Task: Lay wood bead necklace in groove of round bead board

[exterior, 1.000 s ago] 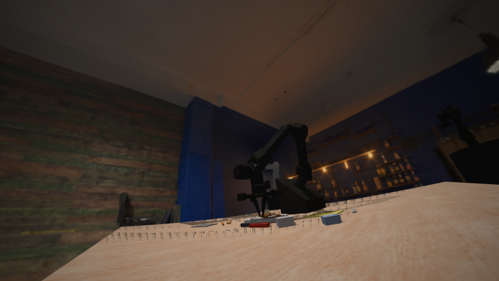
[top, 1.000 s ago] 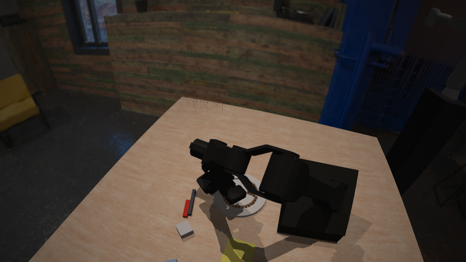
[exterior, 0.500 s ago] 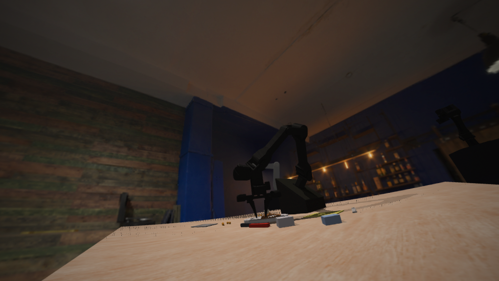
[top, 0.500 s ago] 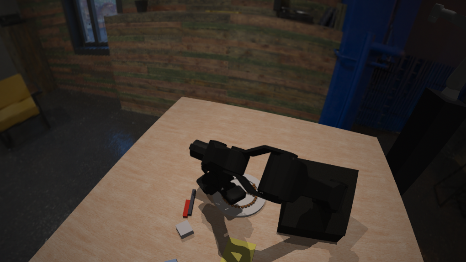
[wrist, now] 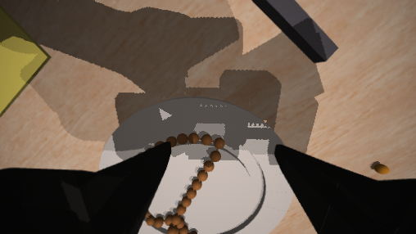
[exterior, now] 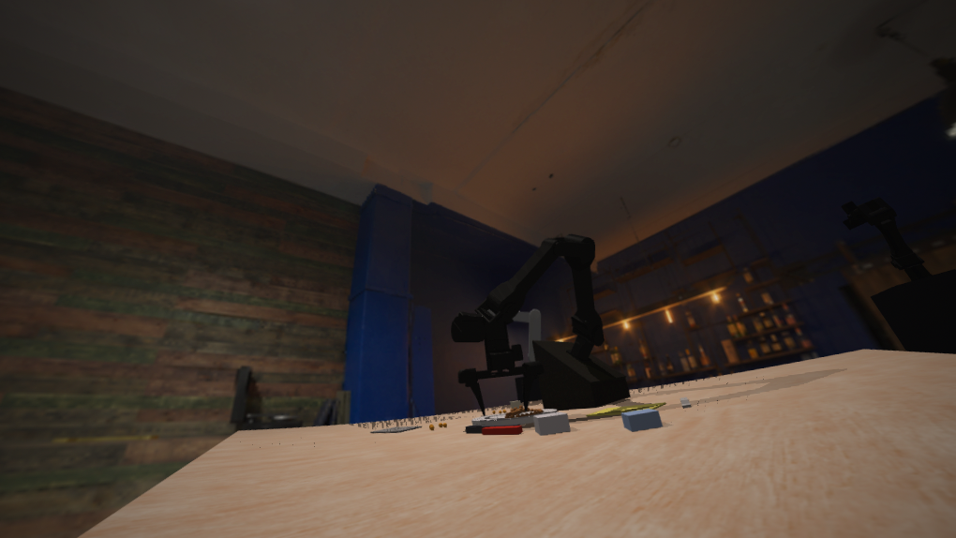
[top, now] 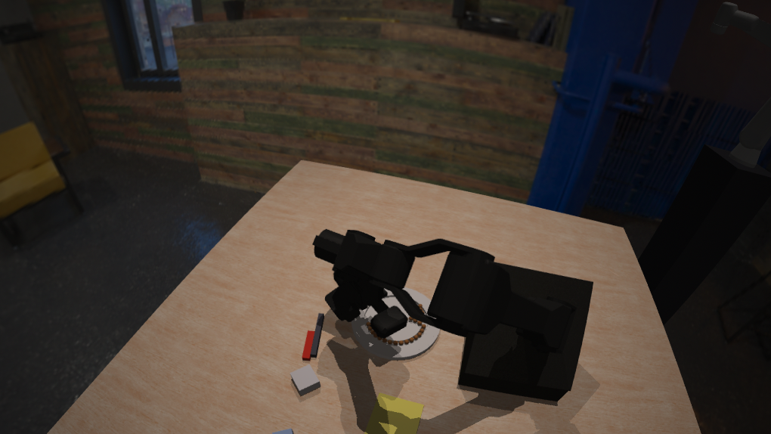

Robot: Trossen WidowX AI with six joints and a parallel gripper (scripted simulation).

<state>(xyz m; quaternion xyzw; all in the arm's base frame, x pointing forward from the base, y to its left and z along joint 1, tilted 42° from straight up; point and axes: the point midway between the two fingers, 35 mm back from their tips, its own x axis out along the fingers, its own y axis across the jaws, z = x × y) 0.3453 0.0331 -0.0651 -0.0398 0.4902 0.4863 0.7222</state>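
The round white bead board is 60 mm behind my gripper tip, 30 mm to the right of it and 10 mm below it. The rest, counted from my gripper tip: grey block: 80 mm ahead, 170 mm to the left, 10 mm below; then dark bar: 100 mm ahead, 70 mm to the left, 20 mm below; then yellow sheet: 100 mm behind, 220 mm to the left, 20 mm below.
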